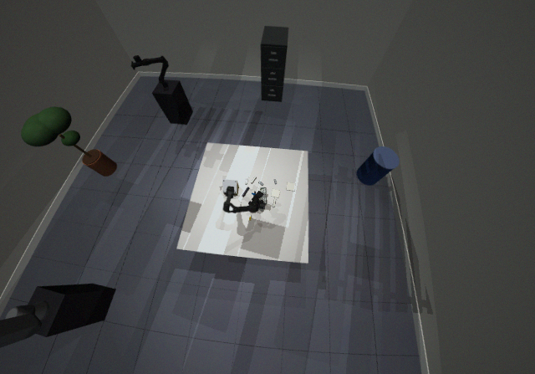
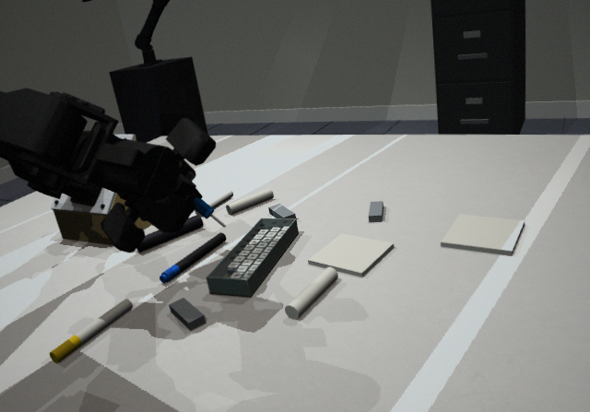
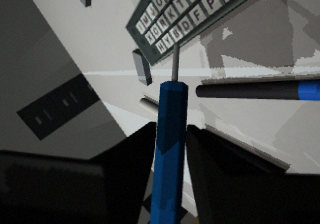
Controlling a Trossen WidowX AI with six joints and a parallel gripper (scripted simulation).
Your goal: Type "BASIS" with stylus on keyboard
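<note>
Right now the blue stylus is 10 mm below my gripper tip and 10 mm ahead of it. Also, from my gripper tip: blue-tipped pen: 100 mm below, 30 mm behind, 20 mm to the right; then yellow-tipped pen: 200 mm to the right, 100 mm below, 40 mm behind; then dark cylinder: 130 mm behind, 90 mm below, 50 mm to the left.
</note>
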